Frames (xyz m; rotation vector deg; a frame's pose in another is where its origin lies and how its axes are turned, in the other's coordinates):
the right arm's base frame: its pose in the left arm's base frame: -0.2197 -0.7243 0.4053 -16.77 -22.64 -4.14
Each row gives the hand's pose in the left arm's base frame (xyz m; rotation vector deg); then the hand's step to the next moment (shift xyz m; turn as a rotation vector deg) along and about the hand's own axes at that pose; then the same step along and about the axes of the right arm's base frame.
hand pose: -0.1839 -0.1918 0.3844 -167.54 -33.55 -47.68
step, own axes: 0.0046 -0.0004 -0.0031 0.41 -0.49 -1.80
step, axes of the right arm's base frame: 0.0037 0.0003 0.0041 -0.03 -0.23 1.90
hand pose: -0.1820 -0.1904 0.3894 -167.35 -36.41 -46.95
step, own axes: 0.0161 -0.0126 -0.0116 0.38 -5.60 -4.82
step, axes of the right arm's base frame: 0.0082 0.0108 0.0192 -2.47 2.76 6.41
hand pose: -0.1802 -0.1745 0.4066 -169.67 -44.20 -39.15
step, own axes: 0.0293 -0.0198 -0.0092 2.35 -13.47 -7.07
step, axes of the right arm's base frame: 0.0160 0.0249 0.0214 -4.57 9.06 11.57
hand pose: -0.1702 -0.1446 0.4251 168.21 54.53 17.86
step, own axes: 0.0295 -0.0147 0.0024 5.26 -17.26 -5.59
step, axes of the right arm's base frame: 0.0143 0.0295 0.0042 -4.76 14.06 11.68
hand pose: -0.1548 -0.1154 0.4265 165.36 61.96 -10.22
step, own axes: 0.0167 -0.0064 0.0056 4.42 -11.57 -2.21
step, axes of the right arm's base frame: 0.0040 0.0176 -0.0052 -3.34 10.35 6.32
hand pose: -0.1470 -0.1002 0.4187 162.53 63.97 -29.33
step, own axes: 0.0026 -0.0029 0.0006 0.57 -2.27 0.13
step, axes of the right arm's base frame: -0.0008 0.0039 0.0002 -1.16 1.83 0.91
